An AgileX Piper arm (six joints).
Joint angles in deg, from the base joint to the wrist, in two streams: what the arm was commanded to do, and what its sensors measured. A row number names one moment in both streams.
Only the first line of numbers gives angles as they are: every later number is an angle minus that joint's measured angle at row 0.
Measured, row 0:
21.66, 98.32, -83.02, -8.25, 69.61, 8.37
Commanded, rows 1 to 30:
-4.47, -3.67, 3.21, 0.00, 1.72, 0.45
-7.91, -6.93, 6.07, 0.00, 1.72, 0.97
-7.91, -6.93, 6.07, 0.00, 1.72, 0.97
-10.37, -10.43, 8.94, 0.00, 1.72, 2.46
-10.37, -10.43, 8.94, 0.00, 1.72, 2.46
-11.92, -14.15, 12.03, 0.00, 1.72, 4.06
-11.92, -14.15, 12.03, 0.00, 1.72, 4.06
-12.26, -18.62, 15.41, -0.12, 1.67, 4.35
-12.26, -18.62, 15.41, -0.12, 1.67, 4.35
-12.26, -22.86, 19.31, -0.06, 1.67, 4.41
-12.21, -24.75, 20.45, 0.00, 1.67, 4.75
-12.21, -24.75, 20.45, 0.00, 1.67, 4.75
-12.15, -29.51, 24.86, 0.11, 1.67, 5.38
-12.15, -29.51, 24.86, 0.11, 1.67, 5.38
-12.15, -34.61, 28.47, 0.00, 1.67, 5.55
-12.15, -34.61, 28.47, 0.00, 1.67, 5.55
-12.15, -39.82, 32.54, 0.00, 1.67, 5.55
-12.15, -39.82, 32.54, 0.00, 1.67, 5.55
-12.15, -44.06, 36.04, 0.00, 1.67, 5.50
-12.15, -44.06, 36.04, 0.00, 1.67, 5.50
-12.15, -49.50, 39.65, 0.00, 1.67, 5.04
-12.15, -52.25, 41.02, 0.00, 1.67, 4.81
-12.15, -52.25, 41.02, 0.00, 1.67, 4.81
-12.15, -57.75, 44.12, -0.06, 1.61, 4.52
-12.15, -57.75, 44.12, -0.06, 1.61, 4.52
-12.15, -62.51, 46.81, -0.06, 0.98, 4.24
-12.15, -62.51, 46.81, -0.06, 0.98, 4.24
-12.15, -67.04, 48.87, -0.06, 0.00, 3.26
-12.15, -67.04, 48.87, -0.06, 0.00, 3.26
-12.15, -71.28, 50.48, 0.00, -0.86, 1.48
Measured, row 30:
-11.86, -66.12, 48.18, 0.00, 0.29, 3.89
